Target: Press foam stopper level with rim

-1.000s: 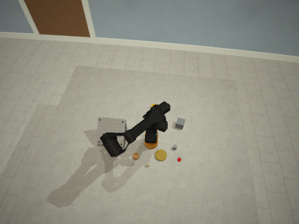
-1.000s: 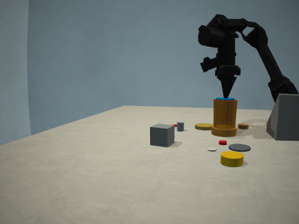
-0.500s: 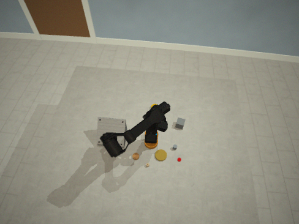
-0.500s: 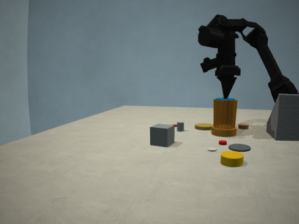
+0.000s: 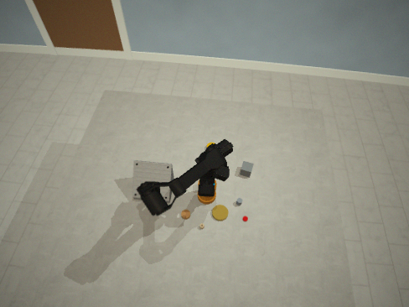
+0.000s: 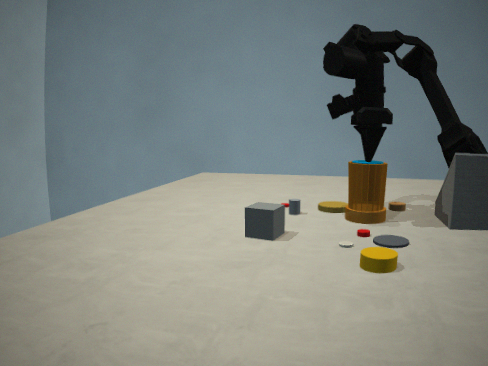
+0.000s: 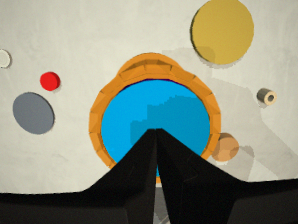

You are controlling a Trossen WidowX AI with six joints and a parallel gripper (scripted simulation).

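Right now my hand is 40 mm above the blue foam stopper. From my hand the other things lie so: red disc (150 mm below, 120 mm to the left, 20 mm ahead); brown disc (140 mm below, 100 mm to the right, 90 mm behind); mustard disc (140 mm below, 80 mm to the right, 60 mm ahead).
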